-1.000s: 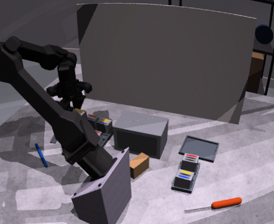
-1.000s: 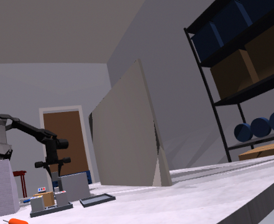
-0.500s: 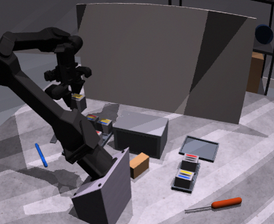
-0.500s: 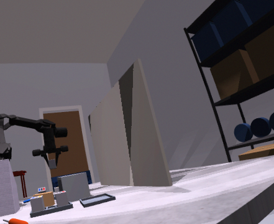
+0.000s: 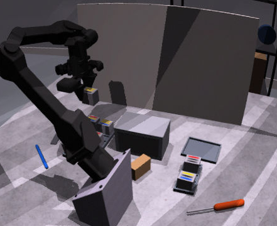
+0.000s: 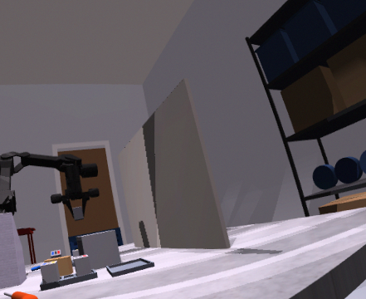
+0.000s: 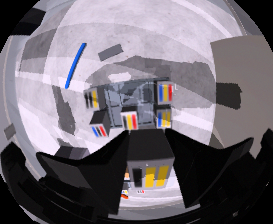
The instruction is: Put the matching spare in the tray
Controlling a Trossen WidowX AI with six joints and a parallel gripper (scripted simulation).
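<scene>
Right now the dark tray is 390 mm to the right of my gripper tip, 170 mm below it and 90 mm ahead of it. Also, from my gripper tip: grey unit: 190 mm to the right, 120 mm below, 40 mm ahead; blue pen: 170 mm below, 170 mm behind, 110 mm to the left; tan box: 240 mm to the right, 150 mm below, 80 mm behind.
</scene>
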